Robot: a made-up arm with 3 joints. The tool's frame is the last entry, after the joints. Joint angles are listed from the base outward. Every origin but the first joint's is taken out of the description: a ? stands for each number. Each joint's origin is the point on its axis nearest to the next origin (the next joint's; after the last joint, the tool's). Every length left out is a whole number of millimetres.
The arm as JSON. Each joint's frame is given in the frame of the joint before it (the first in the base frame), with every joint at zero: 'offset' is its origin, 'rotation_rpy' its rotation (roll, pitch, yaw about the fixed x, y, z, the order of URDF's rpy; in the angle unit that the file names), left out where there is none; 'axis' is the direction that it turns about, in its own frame. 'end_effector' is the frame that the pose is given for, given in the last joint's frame.
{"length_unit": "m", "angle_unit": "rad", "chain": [
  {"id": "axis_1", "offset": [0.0, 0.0, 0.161], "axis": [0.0, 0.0, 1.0]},
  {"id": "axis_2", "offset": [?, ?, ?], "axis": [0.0, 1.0, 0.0]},
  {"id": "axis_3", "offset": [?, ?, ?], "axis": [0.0, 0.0, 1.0]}
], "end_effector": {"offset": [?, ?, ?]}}
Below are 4 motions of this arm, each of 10 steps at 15 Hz.
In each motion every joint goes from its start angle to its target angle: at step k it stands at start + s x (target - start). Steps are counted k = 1, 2, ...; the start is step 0. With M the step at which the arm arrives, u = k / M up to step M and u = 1 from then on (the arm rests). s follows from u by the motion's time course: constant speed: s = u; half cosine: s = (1 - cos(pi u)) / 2; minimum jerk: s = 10 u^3 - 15 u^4 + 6 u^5.
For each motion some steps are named. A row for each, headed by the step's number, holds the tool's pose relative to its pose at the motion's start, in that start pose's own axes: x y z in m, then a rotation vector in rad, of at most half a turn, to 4 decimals.
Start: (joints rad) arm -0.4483 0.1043 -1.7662
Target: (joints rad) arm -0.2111 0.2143 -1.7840
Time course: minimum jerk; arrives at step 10
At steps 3, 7, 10:
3: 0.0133 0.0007 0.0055 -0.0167 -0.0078 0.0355
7: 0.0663 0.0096 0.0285 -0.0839 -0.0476 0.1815
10: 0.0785 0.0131 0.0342 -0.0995 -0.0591 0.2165

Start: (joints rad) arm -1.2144 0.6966 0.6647
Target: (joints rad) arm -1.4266 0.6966 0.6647
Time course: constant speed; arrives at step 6
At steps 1, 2, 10:
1: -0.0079 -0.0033 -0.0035 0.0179 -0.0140 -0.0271
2: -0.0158 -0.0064 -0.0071 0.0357 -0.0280 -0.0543
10: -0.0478 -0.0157 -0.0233 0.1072 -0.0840 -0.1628

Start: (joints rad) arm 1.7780 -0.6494 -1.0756
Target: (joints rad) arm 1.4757 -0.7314 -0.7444
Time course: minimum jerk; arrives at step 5
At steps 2, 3, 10:
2: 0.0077 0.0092 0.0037 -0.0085 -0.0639 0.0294
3: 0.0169 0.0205 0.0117 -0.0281 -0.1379 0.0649
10: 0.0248 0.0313 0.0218 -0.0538 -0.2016 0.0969

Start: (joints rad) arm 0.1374 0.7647 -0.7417
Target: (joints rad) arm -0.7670 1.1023 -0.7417
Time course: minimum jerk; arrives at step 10
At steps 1, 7, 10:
1: -0.0014 0.0000 -0.0008 0.0020 0.0058 -0.0056
7: -0.1328 0.0357 -0.0504 0.2590 0.6020 -0.4684
10: -0.1549 0.0498 -0.0549 0.3261 0.7249 -0.5406

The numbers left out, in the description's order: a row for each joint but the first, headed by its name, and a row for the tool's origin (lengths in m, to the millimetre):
axis_2: -0.05 0.081 0.0
axis_3: 0.031 0.0 0.053
tool: 0.07 -0.348 0.0

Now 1 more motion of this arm.
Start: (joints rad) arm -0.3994 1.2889 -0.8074
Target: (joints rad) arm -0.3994 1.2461 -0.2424
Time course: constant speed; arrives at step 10
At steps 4, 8, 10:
4: 0.0756 0.0239 -0.0017 0.0110 -0.0132 0.2260
8: 0.1437 0.0642 -0.0009 0.0190 -0.0289 0.4520
10: 0.1739 0.0899 0.0006 0.0217 -0.0375 0.5649

